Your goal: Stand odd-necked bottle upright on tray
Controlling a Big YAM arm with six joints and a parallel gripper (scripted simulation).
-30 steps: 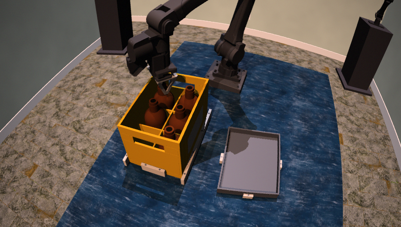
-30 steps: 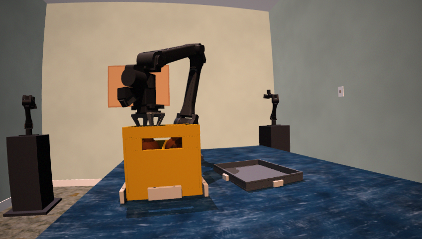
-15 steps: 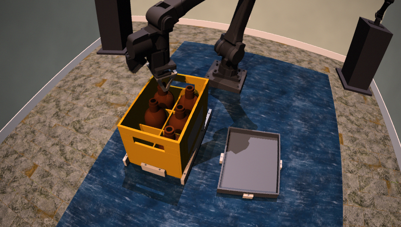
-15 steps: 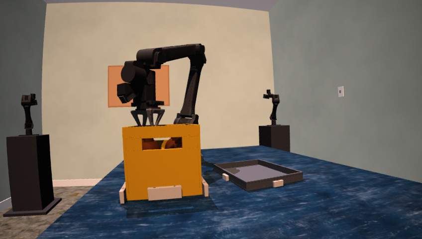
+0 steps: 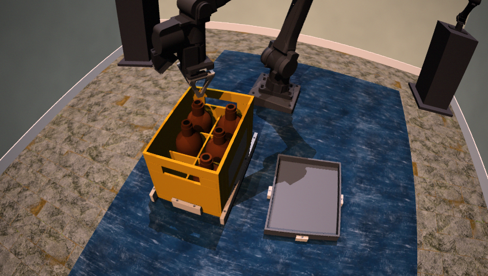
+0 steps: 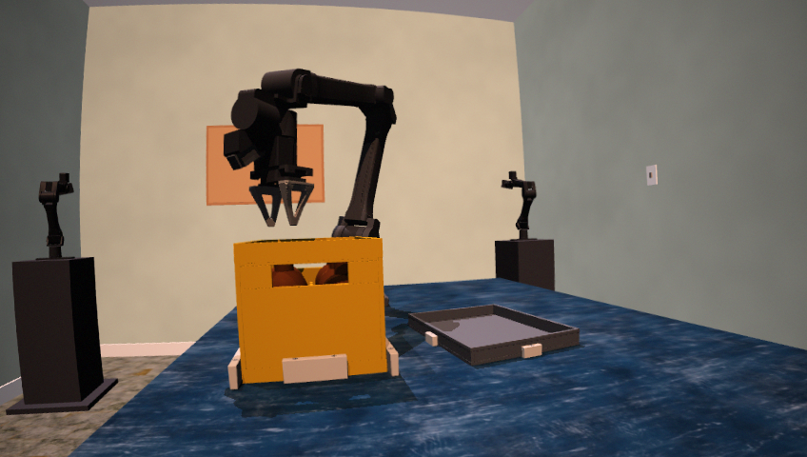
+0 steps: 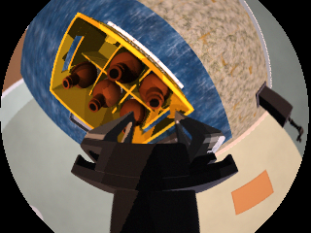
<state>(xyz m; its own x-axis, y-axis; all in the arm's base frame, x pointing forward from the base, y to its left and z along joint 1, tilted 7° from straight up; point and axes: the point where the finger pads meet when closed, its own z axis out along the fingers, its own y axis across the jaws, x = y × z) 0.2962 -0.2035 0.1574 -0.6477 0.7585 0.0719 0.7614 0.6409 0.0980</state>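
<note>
Now: hand 120 mm above the orange crate, 90 mm short of it and 40 mm to the right of it. Round my hand: dark grey tray 320 mm to the left, 190 mm below, 130 mm ahead.
</note>
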